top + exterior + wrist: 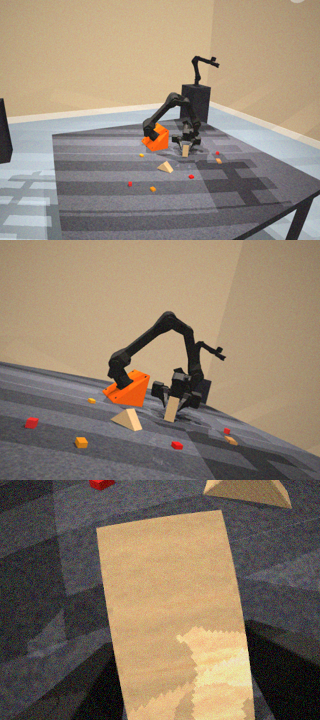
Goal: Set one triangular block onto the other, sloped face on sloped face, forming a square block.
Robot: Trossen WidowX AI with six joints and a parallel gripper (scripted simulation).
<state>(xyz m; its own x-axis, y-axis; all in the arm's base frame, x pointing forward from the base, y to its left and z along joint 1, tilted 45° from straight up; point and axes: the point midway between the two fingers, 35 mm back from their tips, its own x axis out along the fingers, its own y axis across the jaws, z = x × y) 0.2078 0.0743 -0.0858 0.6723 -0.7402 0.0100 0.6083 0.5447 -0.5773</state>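
Right now the triangular block is 190 mm to the right of my gripper tip, 80 mm ahead of it and 20 mm below it.
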